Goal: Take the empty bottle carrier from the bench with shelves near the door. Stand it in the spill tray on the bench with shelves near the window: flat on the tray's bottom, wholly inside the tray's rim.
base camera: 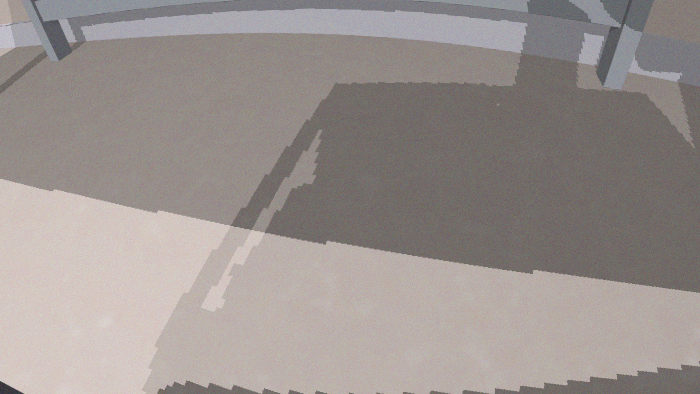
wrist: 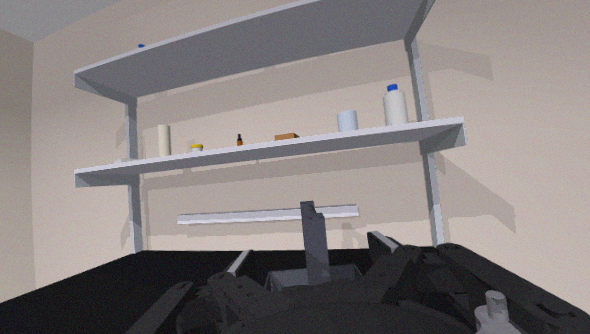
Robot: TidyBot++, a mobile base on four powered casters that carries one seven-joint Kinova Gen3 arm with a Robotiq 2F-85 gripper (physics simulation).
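Frame: origin at the arm's base, x right, y ahead, z up, level; centimetres.
Seen in the pictures: gripper, fingertip midpoint: (wrist: 311,253).
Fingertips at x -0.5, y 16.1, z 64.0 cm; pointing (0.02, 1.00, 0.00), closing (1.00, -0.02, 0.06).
Note:
Offsets run from my fingertips to a thing's middle. "spot": to the spot under its first point. Level surfaces: height alone.
The grey bottle carrier {dx +1.1, dy +19.1, dz -13.4 cm} (wrist: 316,245) stands on the black bench top {dz -27.4 cm} (wrist: 75,292) in the wrist view. Its upright end post rises in the middle, and part of its box shows low behind the gripper. My gripper (wrist: 311,253) is open, with one fingertip left and one right of the post in this view, apart from it. The gripper's body hides the near part of the carrier, so I cannot tell how far the fingers reach along the handle. The spill tray does not show in either view.
Above the bench, a lower shelf {dz +16.4 cm} (wrist: 310,145) bears a white bottle {spot: dx +36.2, dy +51.5, dz +26.8 cm} (wrist: 396,107), a pale blue cup {spot: dx +18.7, dy +51.7, dz +23.4 cm} (wrist: 347,121), a cream cylinder {spot: dx -59.5, dy +73.1, dz +28.5 cm} (wrist: 164,140) and small items. An upper shelf (wrist: 250,55) hangs over it. Bench legs (base camera: 620,60) (base camera: 57,40) stand ahead of the base.

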